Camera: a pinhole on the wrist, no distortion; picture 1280 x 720 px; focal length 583.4 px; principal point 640.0 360.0 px. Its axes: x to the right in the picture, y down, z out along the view. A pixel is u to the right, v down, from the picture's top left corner.
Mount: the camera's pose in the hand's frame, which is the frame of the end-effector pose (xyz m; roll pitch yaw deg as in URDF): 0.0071 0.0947 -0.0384 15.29 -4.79 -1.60
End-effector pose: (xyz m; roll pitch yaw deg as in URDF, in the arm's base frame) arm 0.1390 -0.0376 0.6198 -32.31 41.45 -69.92
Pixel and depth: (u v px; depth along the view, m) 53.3 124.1 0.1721
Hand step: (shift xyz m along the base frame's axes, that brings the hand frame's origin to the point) 0.0105 0.0872 0.1844
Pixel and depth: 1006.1 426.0 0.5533
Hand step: 0.4530 -0.3982 0.1394
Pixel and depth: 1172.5 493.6 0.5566
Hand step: 0.5561 -0.4869 0.0317
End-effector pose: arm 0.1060 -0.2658 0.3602 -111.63 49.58 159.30
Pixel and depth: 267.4 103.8 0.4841
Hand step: 0.0052 -0.4350 0.3174
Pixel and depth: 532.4 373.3 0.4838
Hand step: 0.0327 -0.4391 0.0049
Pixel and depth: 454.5 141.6 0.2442
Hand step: 0.0012 -0.1870 0.0638
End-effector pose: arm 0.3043 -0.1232 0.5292 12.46 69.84 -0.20
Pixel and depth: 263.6 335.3 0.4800
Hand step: 0.2318 -0.1261 0.4514
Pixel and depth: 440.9 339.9 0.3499
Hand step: 0.2106 -0.0671 0.2294
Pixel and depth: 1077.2 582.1 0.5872
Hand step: 0.7351 0.0046 -0.1508
